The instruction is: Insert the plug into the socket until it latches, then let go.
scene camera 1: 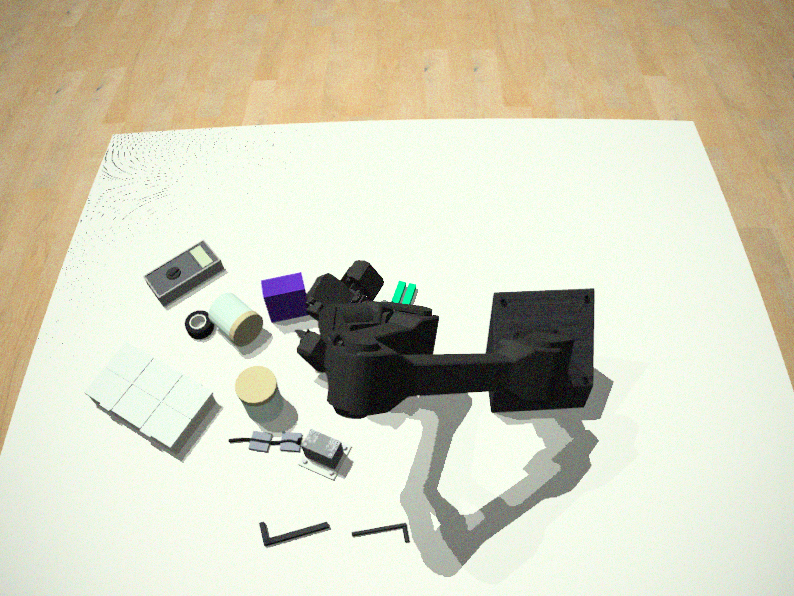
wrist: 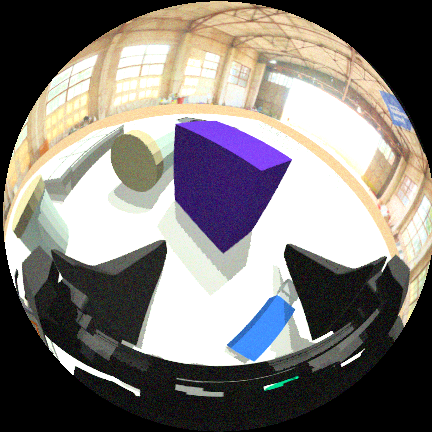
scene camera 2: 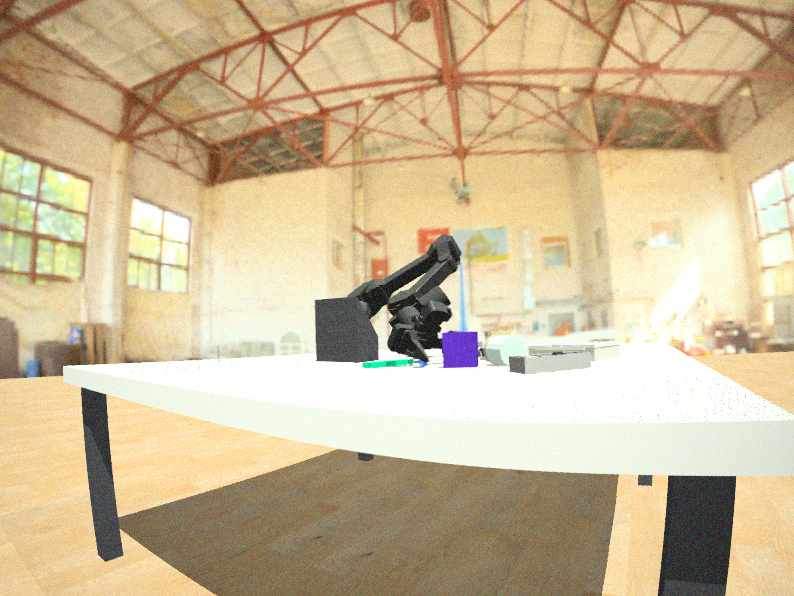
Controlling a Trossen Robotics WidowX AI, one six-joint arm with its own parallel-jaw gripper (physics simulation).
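Seen in the pictures: gripper, fingertip midpoint: (wrist: pixel 227 248) (scene camera 2: pixel 445 362); arm's base at its link origin: (scene camera 1: pixel 536 351) (scene camera 2: pixel 352 321).
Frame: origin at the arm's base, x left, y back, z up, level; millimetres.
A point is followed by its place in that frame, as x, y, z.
A grey block (scene camera 1: pixel 321 447) {105, -313, -66} on a small screwed plate, with a black cable (scene camera 1: pixel 275 442) {77, -389, -105} through two clips beside it, looks like the socket. A blue piece with a grey tip (wrist: pixel 262 327) {-148, -284, -98} (scene camera 2: pixel 421 363) {-181, -298, -101} lies on the table between my fingers' sides, nearer the right finger in the wrist view; I cannot tell if it is the plug. My gripper (scene camera 1: pixel 305 322) {-160, -343, -100} (scene camera 2: pixel 420 356) (wrist: pixel 227 248) {-160, -343, -100} is open, low over the table, with nothing held. A purple box (scene camera 1: pixel 285 301) {-152, -379, -60} (scene camera 2: pixel 459 349) {-188, -386, -73} (wrist: pixel 225 190) {-156, -358, -59} stands turned just ahead of the fingertips. The arm hides the blue piece in scene camera 1.
Green bars (scene camera 1: pixel 404 293) {-184, -183, -99} (scene camera 2: pixel 388 363) {-166, -209, -103} lie behind the gripper. A lying jar (scene camera 1: pixel 234 317) {-118, -459, -50} (wrist: pixel 137 160) {-118, -433, -73}, upright jar (scene camera 1: pixel 256 384) {12, -410, -40} (wrist: pixel 42 220), black ring (scene camera 1: pixel 191 330) {-124, -544, -91}, meter (scene camera 1: pixel 184 272) {-244, -573, -85} (scene camera 2: pixel 551 362) {-289, -587, -95} and white tiled block (scene camera 1: pixel 153 394) {4, -585, -77} stand beyond. Two hex keys (scene camera 1: pixel 298 533) {221, -348, -103} (scene camera 1: pixel 378 530) {219, -236, -105} lie near the front.
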